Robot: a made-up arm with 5 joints.
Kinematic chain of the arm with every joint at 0, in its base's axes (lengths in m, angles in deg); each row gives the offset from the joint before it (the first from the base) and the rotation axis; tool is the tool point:
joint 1: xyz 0 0 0.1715 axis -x
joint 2: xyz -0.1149 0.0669 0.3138 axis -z
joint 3: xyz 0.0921 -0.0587 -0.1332 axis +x
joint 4: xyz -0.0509 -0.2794 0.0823 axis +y
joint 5: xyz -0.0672 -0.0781 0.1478 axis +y
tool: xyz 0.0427 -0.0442 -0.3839
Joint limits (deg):
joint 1: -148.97..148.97
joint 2: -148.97..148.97
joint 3: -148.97..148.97
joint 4: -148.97..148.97
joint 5: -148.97..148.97
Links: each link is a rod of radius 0.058 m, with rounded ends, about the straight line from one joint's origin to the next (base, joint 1, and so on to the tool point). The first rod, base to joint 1, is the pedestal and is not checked.
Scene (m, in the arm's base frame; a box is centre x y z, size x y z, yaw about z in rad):
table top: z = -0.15
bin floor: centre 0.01 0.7 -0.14 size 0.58 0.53 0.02 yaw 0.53
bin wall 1: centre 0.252 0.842 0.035 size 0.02 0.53 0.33 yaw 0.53
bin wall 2: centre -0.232 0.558 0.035 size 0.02 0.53 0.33 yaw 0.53
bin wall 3: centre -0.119 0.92 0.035 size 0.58 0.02 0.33 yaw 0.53
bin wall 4: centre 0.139 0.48 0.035 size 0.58 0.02 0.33 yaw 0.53
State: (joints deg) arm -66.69 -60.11 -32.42 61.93 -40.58
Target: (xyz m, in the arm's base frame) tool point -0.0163 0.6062 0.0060
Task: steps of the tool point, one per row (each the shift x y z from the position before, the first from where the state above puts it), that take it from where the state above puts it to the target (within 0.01 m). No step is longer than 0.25 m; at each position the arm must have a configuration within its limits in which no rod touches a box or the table.
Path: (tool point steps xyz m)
1: 0.0640 0.1407 0.1777
2: -0.0090 0.1975 0.1358
3: -0.0805 0.2204 0.0629
4: -0.1390 0.1995 -0.0173
5: -0.1770 0.1416 -0.0811
6: 0.0020 0.0351 -0.2107
7: -0.0020 -0.0351 -0.2069

